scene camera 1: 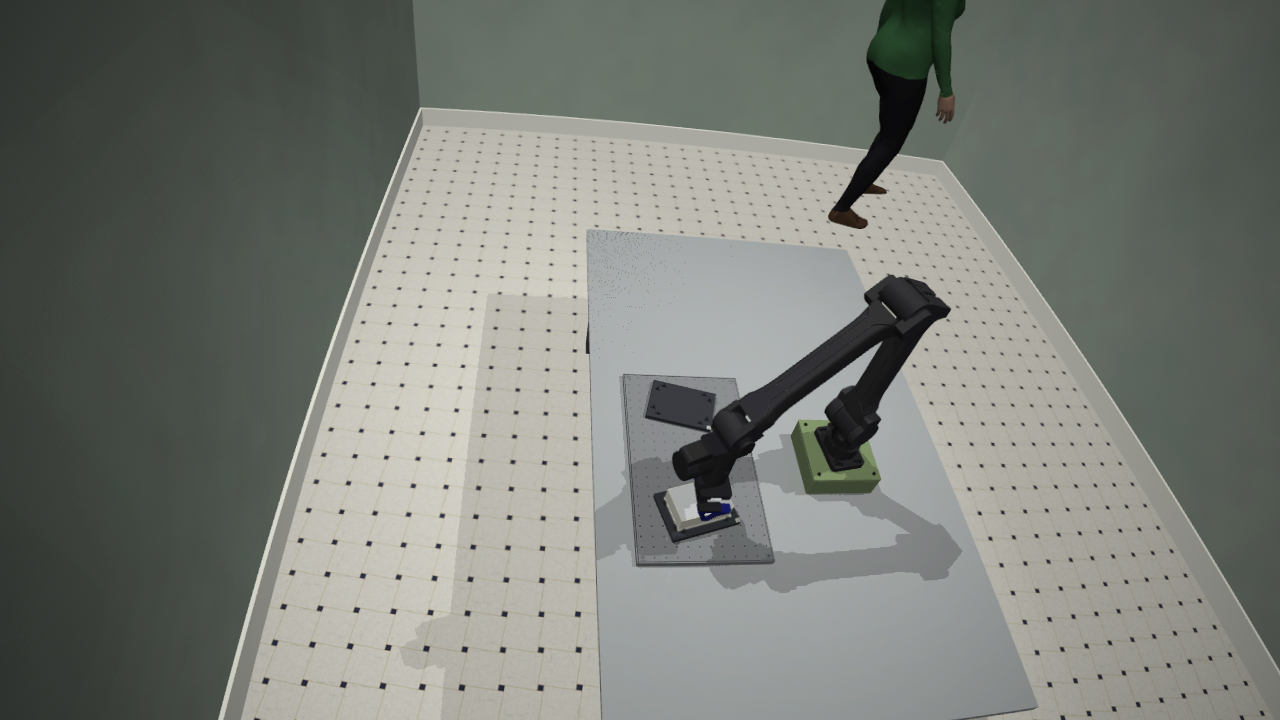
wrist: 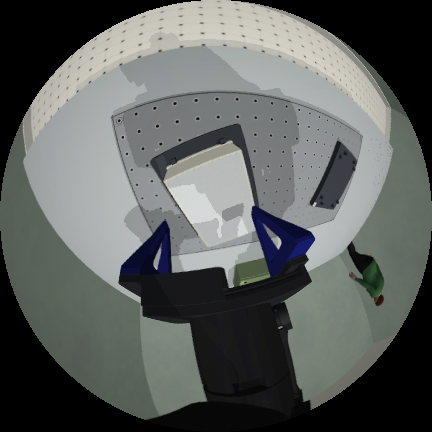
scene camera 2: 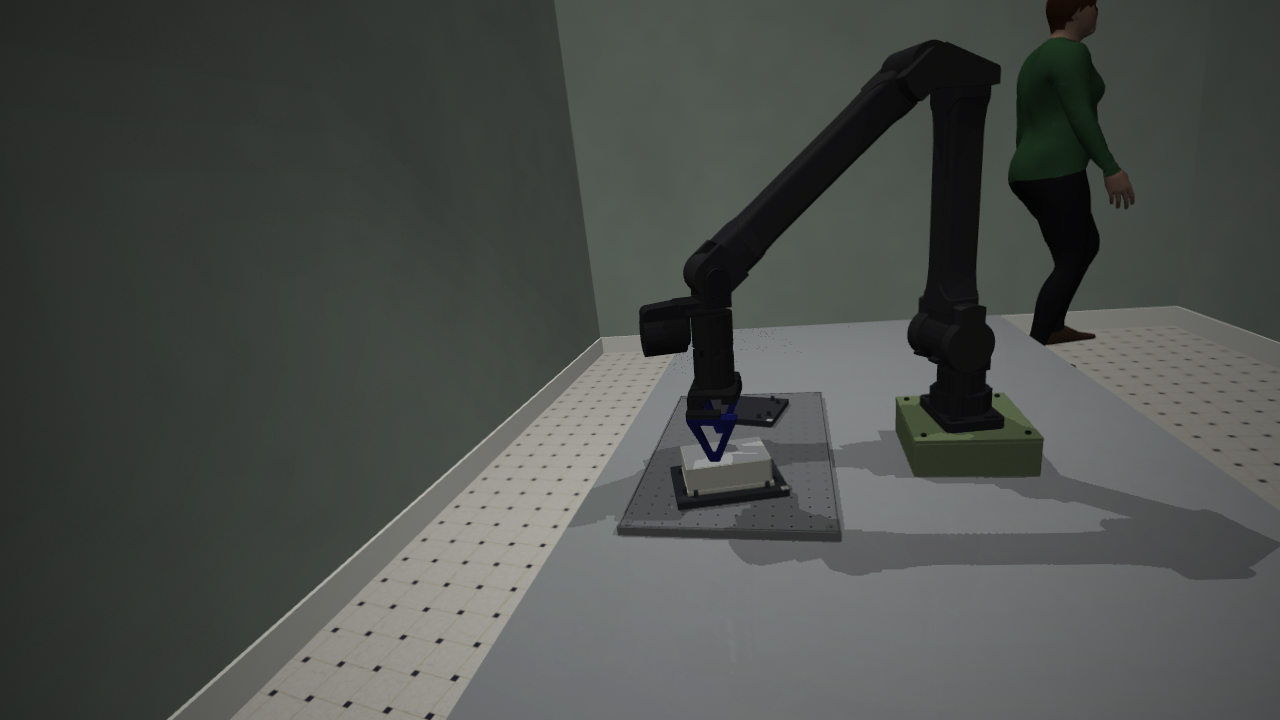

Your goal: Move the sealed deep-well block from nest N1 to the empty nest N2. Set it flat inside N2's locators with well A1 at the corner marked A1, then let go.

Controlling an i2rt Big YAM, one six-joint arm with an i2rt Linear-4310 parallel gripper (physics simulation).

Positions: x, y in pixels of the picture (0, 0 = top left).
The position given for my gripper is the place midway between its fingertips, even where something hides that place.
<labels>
My gripper (scene camera 2: 718, 446) is open, with nothing in its grasp. Also in view: a white block (scene camera 2: 745, 463).
</labels>
